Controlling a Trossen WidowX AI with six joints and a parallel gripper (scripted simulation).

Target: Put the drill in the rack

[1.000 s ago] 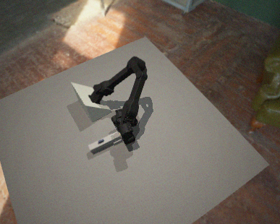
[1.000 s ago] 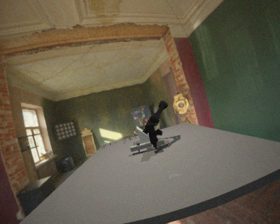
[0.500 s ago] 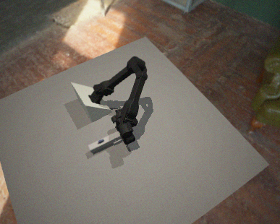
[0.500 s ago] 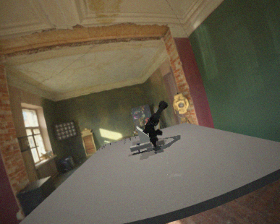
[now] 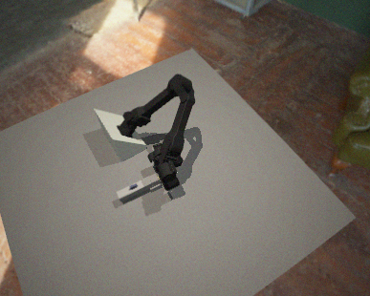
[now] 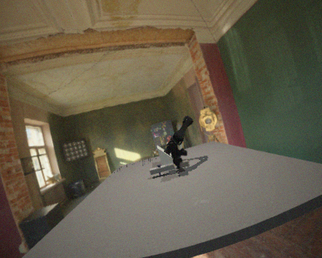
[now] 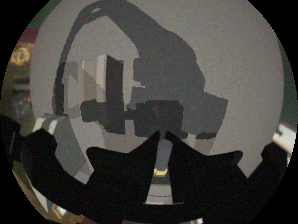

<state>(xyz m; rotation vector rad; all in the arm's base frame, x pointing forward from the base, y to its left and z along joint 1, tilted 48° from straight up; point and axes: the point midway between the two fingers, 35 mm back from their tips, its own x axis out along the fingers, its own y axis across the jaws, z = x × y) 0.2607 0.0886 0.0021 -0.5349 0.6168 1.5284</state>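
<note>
The drill lies 50 mm to the right of my gripper tip and 30 mm above it. Round my gripper tip: light grey fixture block (120 mm to the right, 20 mm above); then blue key (10 mm behind, 140 mm to the right, 30 mm above).
</note>
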